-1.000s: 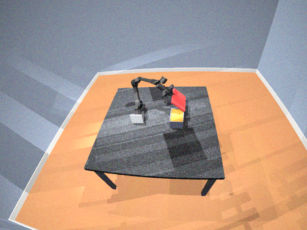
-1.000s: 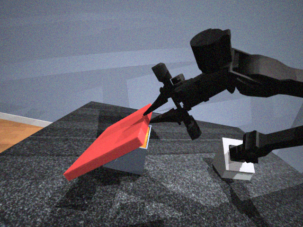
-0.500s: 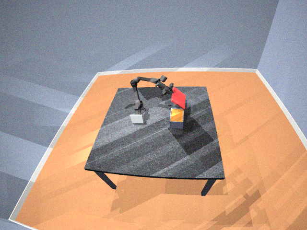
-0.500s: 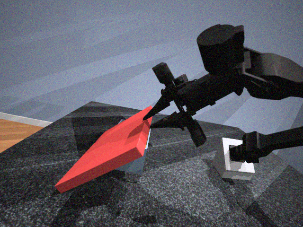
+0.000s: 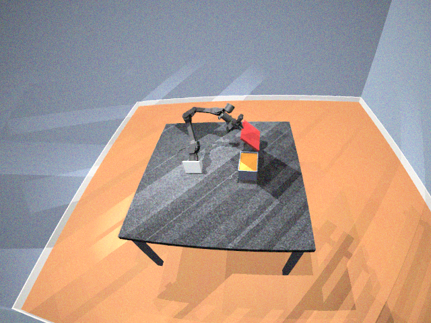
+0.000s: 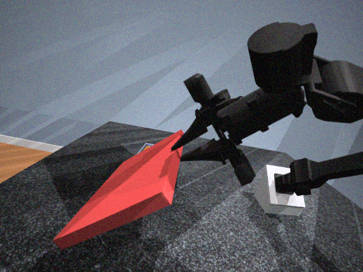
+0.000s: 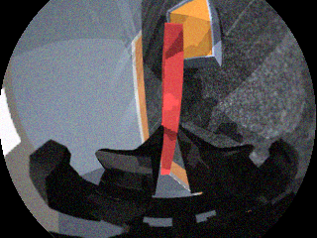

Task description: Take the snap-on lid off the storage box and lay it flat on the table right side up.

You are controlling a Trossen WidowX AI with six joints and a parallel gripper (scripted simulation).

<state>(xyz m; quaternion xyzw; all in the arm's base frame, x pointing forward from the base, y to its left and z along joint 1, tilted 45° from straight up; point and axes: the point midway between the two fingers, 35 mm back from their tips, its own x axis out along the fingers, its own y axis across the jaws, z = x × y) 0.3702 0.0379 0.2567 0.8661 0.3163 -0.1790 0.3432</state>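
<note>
Now: gripper tip 60 mm short of the red lid, 50 mm above it and 10 mm to the left of it. The rest, counted from my gripper tip: grey-blue storage box (230 mm to the right, 180 mm below, 40 mm ahead).
</note>
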